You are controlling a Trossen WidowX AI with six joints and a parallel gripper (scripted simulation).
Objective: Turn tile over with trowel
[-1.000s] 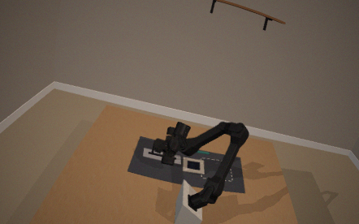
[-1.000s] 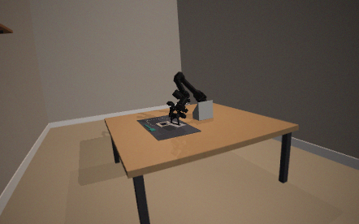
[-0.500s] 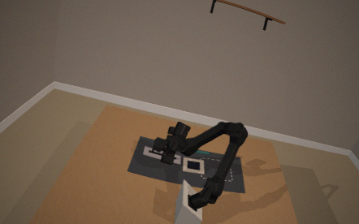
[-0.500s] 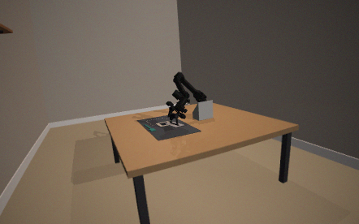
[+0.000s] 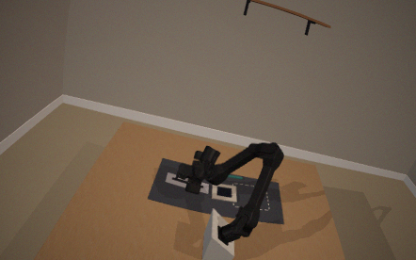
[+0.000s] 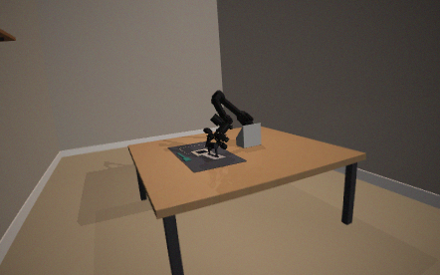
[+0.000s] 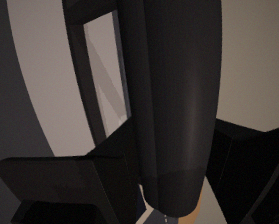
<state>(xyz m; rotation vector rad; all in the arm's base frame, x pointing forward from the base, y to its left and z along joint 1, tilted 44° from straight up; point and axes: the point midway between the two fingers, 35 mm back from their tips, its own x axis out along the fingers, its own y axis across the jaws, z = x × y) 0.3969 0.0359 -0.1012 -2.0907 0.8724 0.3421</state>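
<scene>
The tile lies 30 mm behind my gripper tip, 150 mm to the right of it and 60 mm below it. From my gripper tip the other things lie so: teal flat tool (110 mm ahead, 130 mm to the right, 60 mm below).
</scene>
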